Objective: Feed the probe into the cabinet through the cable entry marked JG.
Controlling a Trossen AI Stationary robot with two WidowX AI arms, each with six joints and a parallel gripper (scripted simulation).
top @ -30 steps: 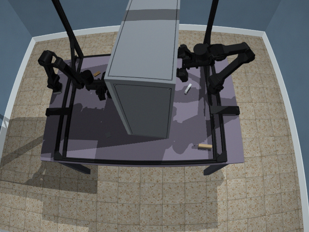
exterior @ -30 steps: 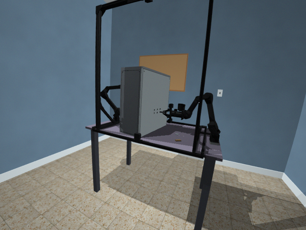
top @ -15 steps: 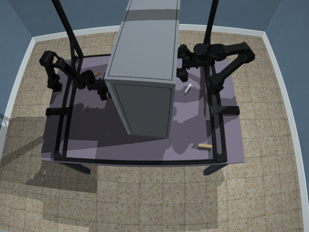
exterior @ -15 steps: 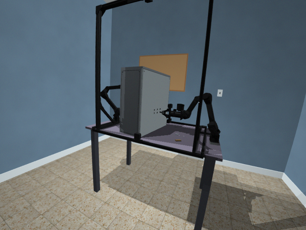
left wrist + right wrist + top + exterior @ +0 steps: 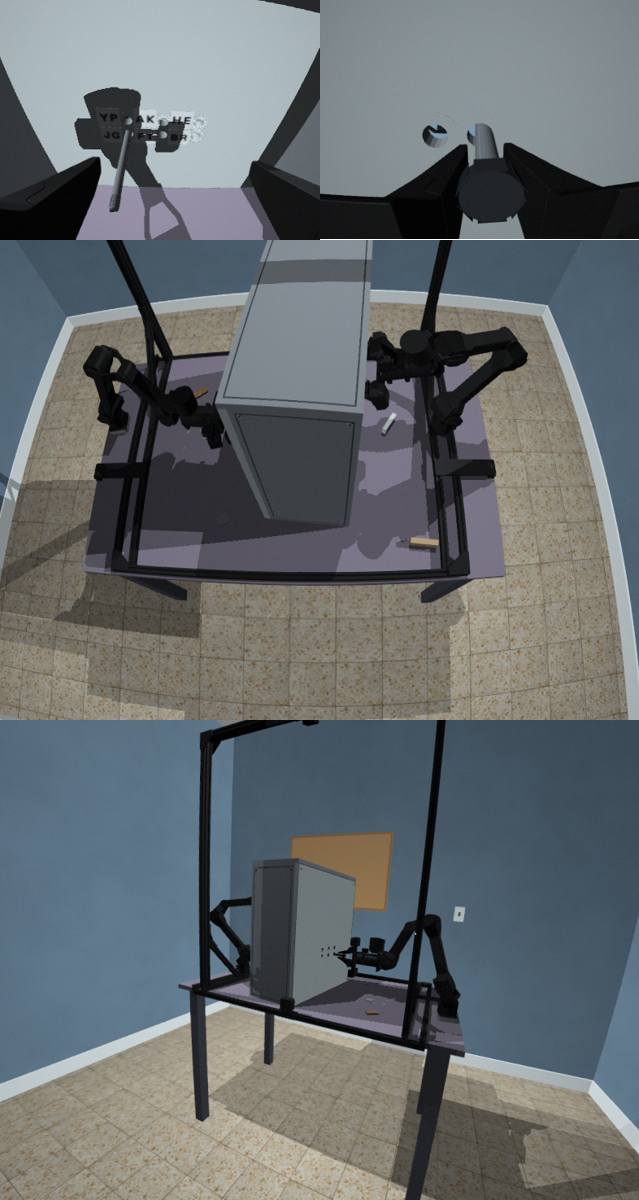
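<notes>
My right gripper is now 7 cm to the right of the JG mark and 4 cm short of it. The rest, counted from my right hand: wooden block: 47 cm to the left, 26 cm ahead, 16 cm below; then probe: 10 cm to the left, 1 cm ahead; then white block: 38 cm to the left, 17 cm below, 10 cm behind.
</notes>
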